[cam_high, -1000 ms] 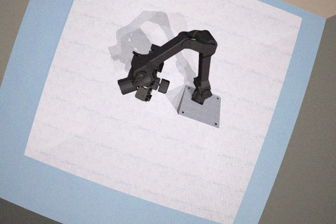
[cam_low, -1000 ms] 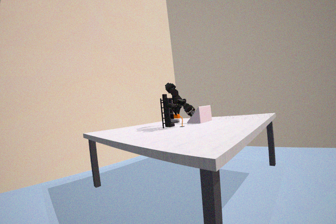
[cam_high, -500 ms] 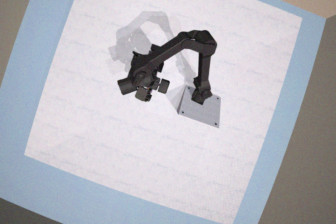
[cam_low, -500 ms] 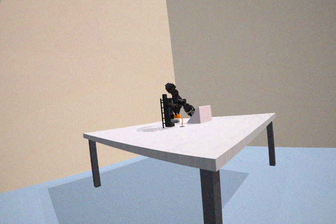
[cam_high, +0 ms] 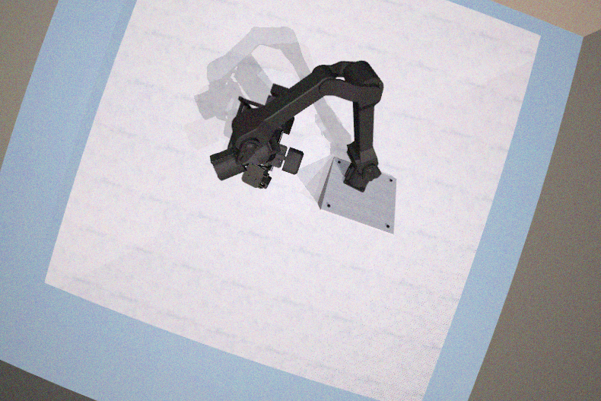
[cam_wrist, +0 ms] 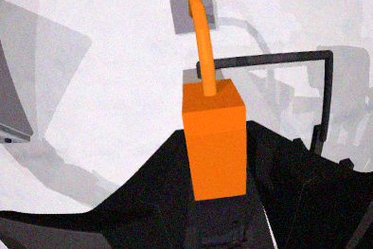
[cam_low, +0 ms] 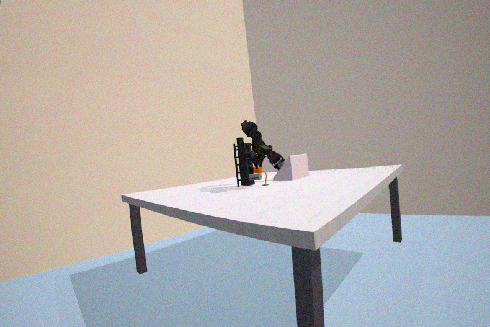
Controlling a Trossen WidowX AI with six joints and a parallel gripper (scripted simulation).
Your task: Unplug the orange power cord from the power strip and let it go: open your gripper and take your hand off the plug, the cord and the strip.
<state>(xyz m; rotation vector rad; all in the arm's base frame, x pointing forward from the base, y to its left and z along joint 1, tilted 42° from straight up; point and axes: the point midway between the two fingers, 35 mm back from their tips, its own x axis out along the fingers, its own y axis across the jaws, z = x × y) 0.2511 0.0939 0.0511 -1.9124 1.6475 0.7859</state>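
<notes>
Right now my gripper tip is 30 mm to the left of the orange plug and 10 mm short of it.
</notes>
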